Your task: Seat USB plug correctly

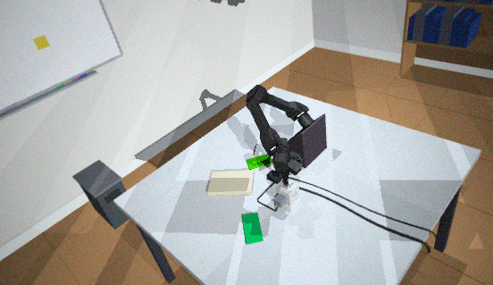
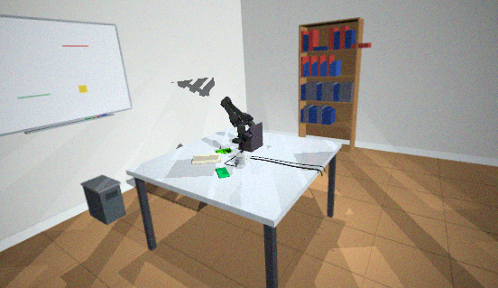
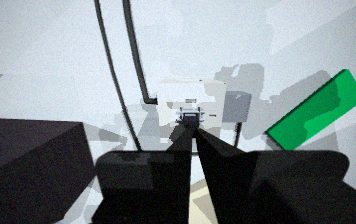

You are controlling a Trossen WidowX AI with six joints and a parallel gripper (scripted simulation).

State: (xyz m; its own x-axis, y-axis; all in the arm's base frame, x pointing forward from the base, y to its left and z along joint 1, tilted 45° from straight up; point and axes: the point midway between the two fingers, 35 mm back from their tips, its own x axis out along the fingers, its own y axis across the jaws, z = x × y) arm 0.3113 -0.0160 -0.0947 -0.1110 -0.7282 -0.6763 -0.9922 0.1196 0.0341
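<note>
Right now the dark USB plug is 2 cm below my gripper tip. Round my gripper tip: beige book 7 cm ahead, 30 cm to the right, 10 cm below; green card 23 cm ahead, 4 cm to the right, 11 cm below.
</note>
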